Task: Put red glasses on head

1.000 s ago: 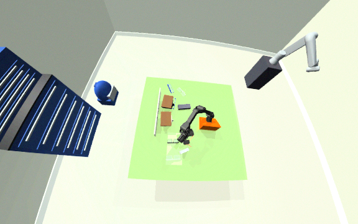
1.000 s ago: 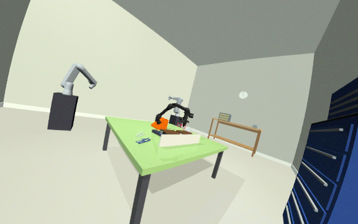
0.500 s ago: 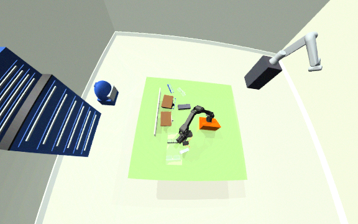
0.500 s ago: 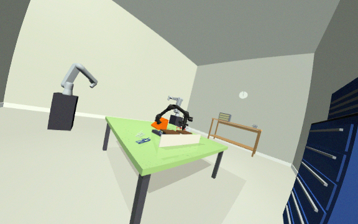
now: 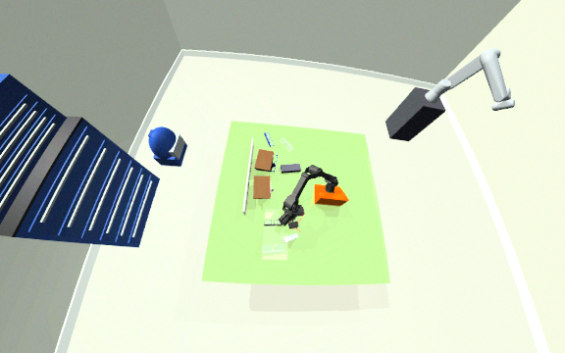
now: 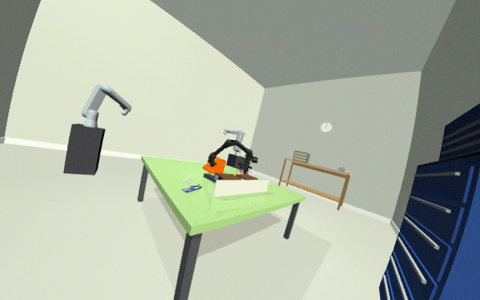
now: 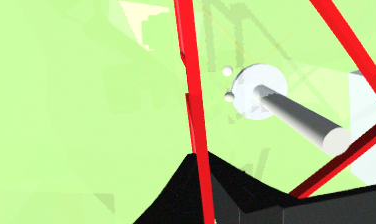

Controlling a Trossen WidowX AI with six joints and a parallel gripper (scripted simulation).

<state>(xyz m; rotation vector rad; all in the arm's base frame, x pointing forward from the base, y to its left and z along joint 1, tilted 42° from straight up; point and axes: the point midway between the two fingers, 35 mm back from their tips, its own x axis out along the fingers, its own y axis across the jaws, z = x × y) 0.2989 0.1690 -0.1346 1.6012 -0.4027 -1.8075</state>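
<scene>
Right now the white peg is 50 mm to the left of my gripper tip, 40 mm below it and 30 mm behind it. The rest, counted from my gripper tip: display head: 190 mm to the right, 180 mm ahead; long white panel: 320 mm ahead, 300 mm to the right, 10 mm below; dark case: 400 mm to the right, 40 mm below.
</scene>
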